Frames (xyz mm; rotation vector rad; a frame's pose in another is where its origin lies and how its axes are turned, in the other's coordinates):
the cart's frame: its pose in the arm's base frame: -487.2 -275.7 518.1 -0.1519 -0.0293 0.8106
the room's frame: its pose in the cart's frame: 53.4 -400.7 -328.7 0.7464 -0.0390 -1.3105
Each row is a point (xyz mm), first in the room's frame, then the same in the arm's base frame.
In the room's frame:
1: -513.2 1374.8 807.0
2: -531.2 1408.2 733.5
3: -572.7 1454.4 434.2
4: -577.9 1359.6 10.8
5: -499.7 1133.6 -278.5
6: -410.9 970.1 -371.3
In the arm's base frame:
1: 93.7 236.7 1710.9
2: 96.3 308.1 1669.2
3: 89.6 519.9 1448.9
4: 46.3 680.3 1048.1
5: 6.6 637.6 677.3
6: 3.5 530.4 499.2

